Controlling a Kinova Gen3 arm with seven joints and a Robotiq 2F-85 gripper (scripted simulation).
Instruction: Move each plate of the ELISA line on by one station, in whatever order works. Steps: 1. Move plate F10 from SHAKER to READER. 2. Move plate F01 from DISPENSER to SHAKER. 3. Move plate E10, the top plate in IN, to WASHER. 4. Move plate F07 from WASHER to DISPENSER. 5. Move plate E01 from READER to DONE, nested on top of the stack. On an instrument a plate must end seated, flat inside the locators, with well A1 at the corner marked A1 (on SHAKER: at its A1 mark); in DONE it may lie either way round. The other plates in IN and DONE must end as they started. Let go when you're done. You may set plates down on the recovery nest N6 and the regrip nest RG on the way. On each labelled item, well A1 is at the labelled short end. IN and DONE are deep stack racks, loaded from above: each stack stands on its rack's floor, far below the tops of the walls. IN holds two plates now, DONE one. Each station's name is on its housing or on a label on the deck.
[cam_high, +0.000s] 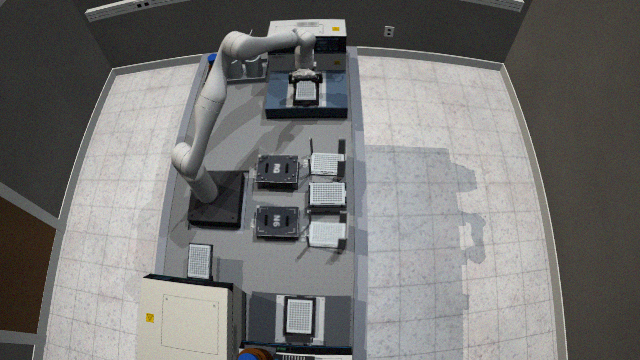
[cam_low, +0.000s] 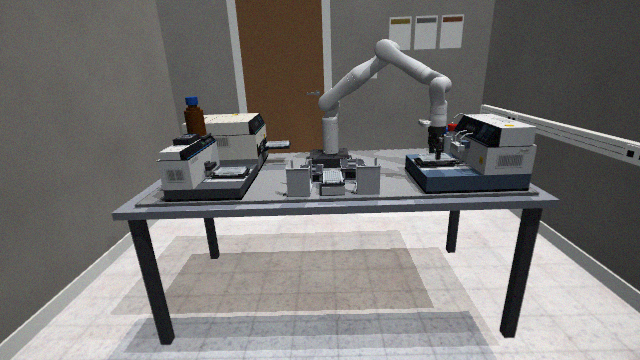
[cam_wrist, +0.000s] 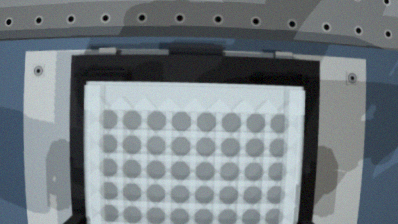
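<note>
Now: the washer nest 30 mm below my hand. Round my hand: dark pull-out tray (370 mm behind, 780 mm to the right, 10 mm below); then regrip nest (100 mm behind, 370 mm to the right, 60 mm below).
</note>
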